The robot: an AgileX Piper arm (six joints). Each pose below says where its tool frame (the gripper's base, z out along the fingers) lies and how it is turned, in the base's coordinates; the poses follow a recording.
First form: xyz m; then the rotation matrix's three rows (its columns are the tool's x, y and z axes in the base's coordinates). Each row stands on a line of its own.
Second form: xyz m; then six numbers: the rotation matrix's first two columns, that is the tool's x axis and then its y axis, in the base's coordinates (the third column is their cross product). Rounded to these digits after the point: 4 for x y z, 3 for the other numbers.
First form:
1:
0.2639 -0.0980 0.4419
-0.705 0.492 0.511
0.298 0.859 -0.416
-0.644 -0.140 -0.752
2:
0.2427 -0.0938 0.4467
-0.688 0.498 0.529
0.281 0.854 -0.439
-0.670 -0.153 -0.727
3:
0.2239 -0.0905 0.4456
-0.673 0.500 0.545
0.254 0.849 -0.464
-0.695 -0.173 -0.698
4:
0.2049 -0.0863 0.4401
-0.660 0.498 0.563
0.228 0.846 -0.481
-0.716 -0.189 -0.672
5:
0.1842 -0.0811 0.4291
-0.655 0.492 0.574
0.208 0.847 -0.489
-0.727 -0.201 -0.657
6:
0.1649 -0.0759 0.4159
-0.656 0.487 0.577
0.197 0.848 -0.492
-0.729 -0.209 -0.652
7:
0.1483 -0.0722 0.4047
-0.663 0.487 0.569
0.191 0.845 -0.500
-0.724 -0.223 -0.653
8:
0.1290 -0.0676 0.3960
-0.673 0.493 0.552
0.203 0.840 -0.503
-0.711 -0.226 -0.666
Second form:
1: 0.2639 -0.0980 0.4419 -0.705 0.298 -0.644 0.492 0.859 -0.140
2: 0.2427 -0.0938 0.4467 -0.688 0.281 -0.670 0.498 0.854 -0.153
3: 0.2239 -0.0905 0.4456 -0.673 0.254 -0.695 0.500 0.849 -0.173
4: 0.2049 -0.0863 0.4401 -0.660 0.228 -0.716 0.498 0.846 -0.189
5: 0.1842 -0.0811 0.4291 -0.655 0.208 -0.727 0.492 0.847 -0.201
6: 0.1649 -0.0759 0.4159 -0.656 0.197 -0.729 0.487 0.848 -0.209
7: 0.1483 -0.0722 0.4047 -0.663 0.191 -0.724 0.487 0.845 -0.223
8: 0.1290 -0.0676 0.3960 -0.673 0.203 -0.711 0.493 0.840 -0.226
